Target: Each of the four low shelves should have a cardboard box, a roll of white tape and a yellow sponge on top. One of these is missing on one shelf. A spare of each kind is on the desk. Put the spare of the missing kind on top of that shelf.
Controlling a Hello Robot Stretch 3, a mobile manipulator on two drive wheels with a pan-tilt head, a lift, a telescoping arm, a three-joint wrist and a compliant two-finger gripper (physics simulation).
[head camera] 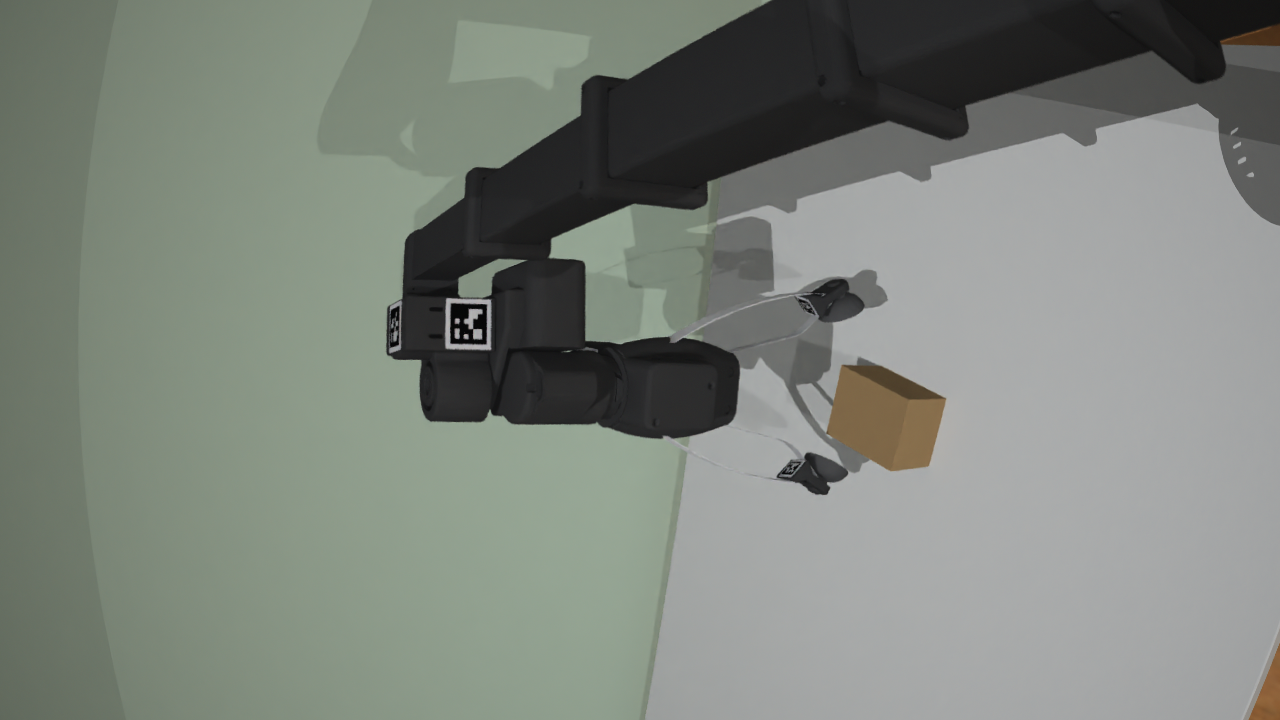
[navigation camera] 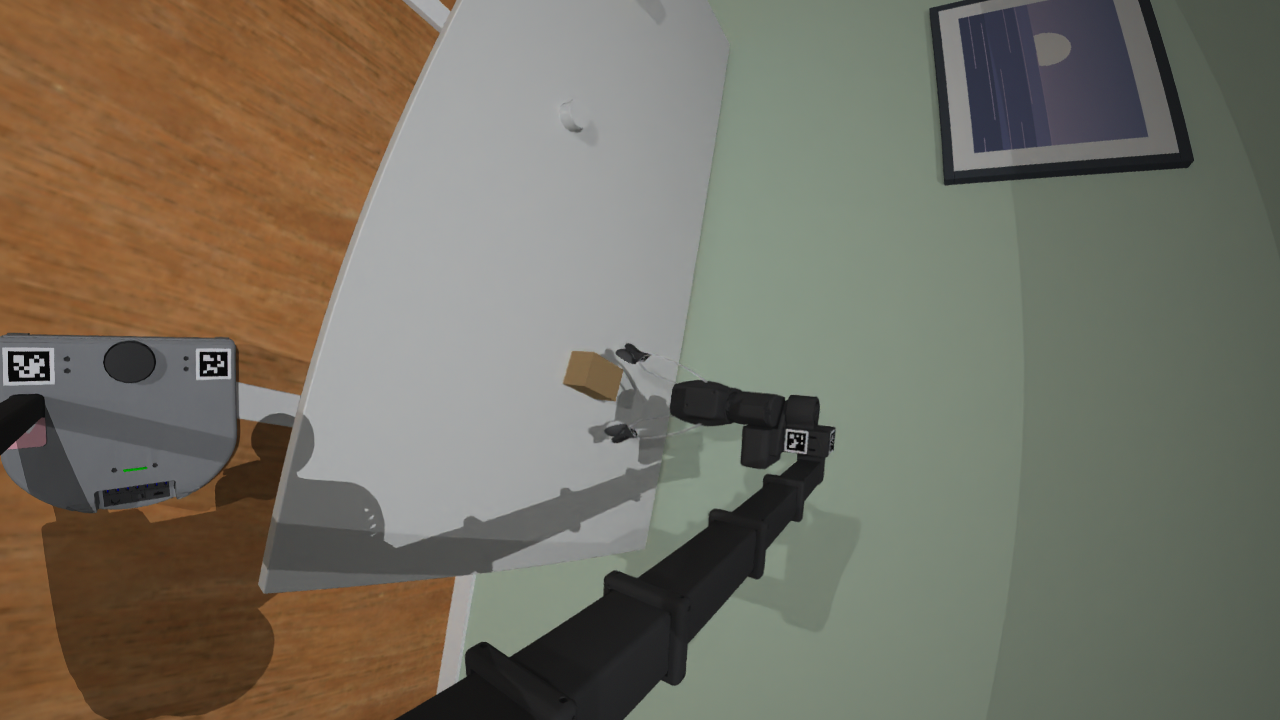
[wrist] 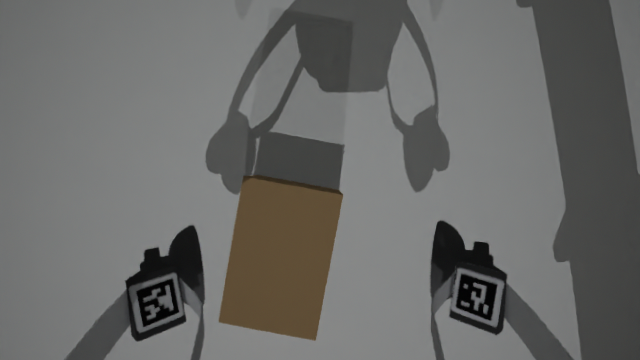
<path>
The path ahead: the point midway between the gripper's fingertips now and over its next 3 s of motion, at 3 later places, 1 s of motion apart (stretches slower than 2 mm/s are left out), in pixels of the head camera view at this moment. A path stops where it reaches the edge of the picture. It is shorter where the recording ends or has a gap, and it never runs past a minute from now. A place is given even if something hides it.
The gripper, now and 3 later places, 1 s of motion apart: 849,388; 870,400; 900,398; 898,399
</path>
